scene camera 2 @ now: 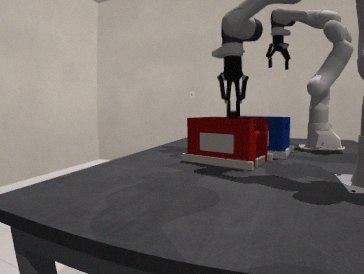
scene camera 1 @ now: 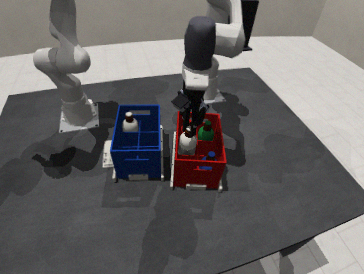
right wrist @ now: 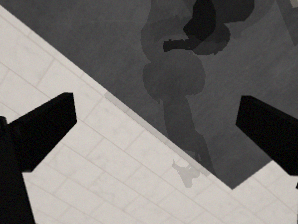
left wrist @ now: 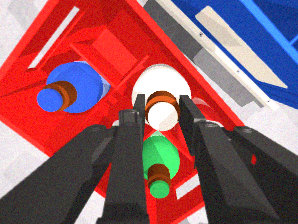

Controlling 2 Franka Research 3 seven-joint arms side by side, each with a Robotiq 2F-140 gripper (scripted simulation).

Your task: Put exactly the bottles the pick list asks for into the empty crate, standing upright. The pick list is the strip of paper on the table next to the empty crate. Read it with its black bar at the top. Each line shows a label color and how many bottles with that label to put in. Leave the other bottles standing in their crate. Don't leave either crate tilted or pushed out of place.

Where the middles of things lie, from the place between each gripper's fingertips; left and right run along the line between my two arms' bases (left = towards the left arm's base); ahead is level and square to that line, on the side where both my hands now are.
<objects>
Now: left hand 2 cm short of the red crate (scene camera 1: 183, 174), 4 cm to the right of it and 13 cm above it. Also, from my left hand: green bottle (left wrist: 161, 161): 5 cm behind, 11 cm to the left, 12 cm below; blue bottle (left wrist: 75, 87): 12 cm ahead, 5 cm to the left, 12 cm below; blue crate (scene camera 1: 126, 158): 11 cm behind, 18 cm to the right, 13 cm below.
Right now my right hand is 15 cm short of the blue crate, 54 cm to the right of it and 42 cm above it. The rest, counted from my right hand: green bottle 21 cm ahead, 83 cm to the left, 41 cm below; blue bottle 37 cm ahead, 77 cm to the left, 41 cm below; red crate 27 cm ahead, 76 cm to the left, 42 cm below.
</objects>
